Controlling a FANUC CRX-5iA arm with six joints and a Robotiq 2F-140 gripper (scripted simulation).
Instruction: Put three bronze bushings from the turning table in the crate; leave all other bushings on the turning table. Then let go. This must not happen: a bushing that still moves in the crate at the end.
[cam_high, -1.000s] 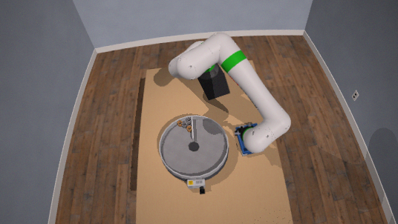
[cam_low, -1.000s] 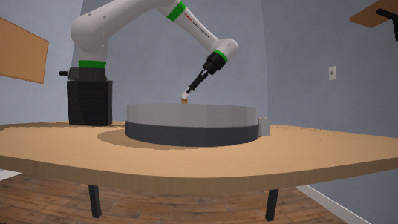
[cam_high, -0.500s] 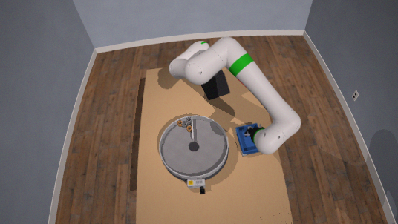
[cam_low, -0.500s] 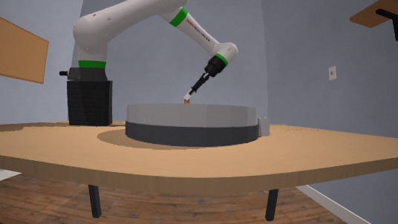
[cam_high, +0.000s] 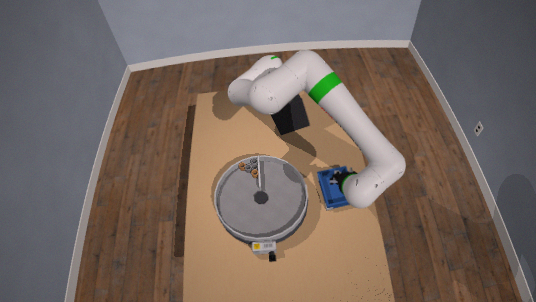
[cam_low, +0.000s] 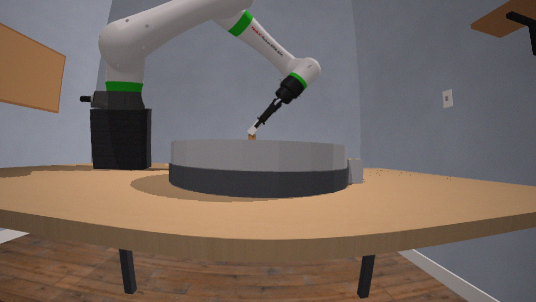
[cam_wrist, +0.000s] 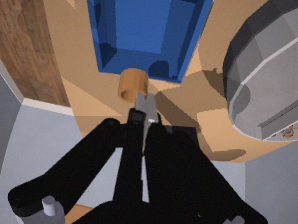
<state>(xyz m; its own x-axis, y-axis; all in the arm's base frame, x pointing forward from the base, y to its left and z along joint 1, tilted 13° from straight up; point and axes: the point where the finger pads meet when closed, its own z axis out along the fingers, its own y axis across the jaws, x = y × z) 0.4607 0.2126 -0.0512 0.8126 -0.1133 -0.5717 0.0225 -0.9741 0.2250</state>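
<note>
Right now my hand is 15 cm above the blue crate, 1 cm to the right of it and 1 cm past it. From my hand the other things lie so: grey turning table 34 cm to the right, 12 cm below, 2 cm ahead.
</note>
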